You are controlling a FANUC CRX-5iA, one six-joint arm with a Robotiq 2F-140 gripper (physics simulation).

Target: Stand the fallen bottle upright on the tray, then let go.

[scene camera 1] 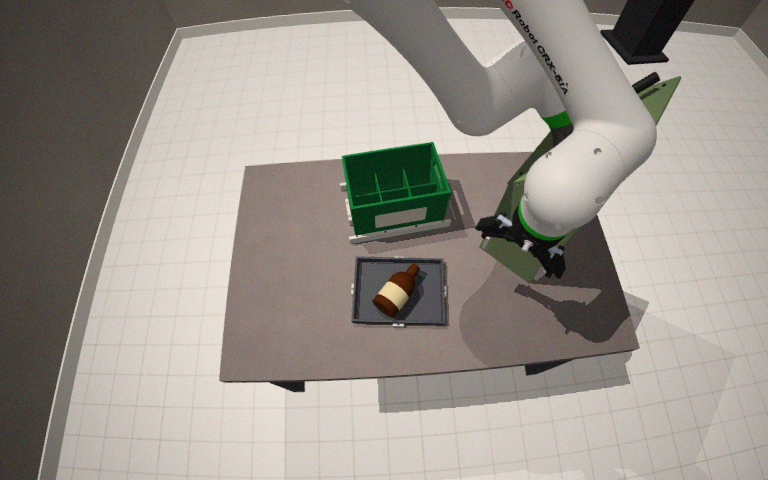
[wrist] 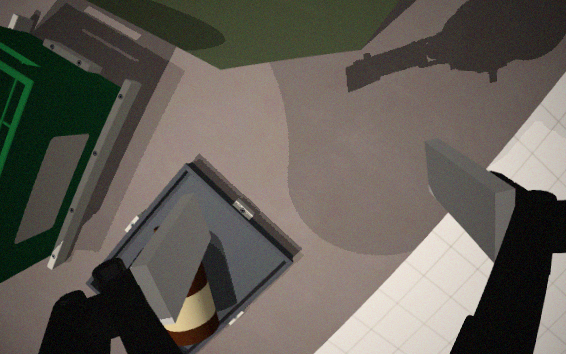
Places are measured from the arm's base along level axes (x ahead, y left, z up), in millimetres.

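Where they show: gripper, fingertip midpoint: point(scene camera 1: 512, 258) point(wrist: 312, 192).
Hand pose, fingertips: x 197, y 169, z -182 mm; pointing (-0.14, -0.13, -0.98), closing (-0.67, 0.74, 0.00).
After its pixels a point has its place.
A brown bottle point(scene camera 1: 394, 294) @(x 456, y 128, z -366 mm) point(wrist: 199, 311) @(x 443, y 144, z -378 mm) with a cream label lies on its side in the grey tray point(scene camera 1: 368, 274) @(x 508, y 28, z -439 mm) point(wrist: 245, 242) @(x 353, y 154, z -439 mm). In the scene view its neck points to the back right and its base to the front left. My gripper point(scene camera 1: 512, 259) @(x 197, y 169, z -182 mm) point(wrist: 312, 192) @(x 197, y 169, z -182 mm) is open and empty, above the table to the right of the tray and apart from the bottle. In the wrist view its left finger pad hides the bottle's neck and part of its body; the label and base show below the pad.
A green divided crate point(scene camera 1: 362, 219) @(x 494, y -94, z -333 mm) point(wrist: 70, 107) @(x 273, y -87, z -336 mm) stands behind the tray, with pale rails around its base. The green robot mount point(scene camera 1: 508, 198) @(x 155, y 27, z -163 mm) point(wrist: 280, 30) @(x 108, y 90, z -297 mm) is at the right, close to the gripper in the scene view. The table point(scene camera 1: 283, 271) @(x 752, y -40, z -444 mm) has its right edge beyond the gripper.
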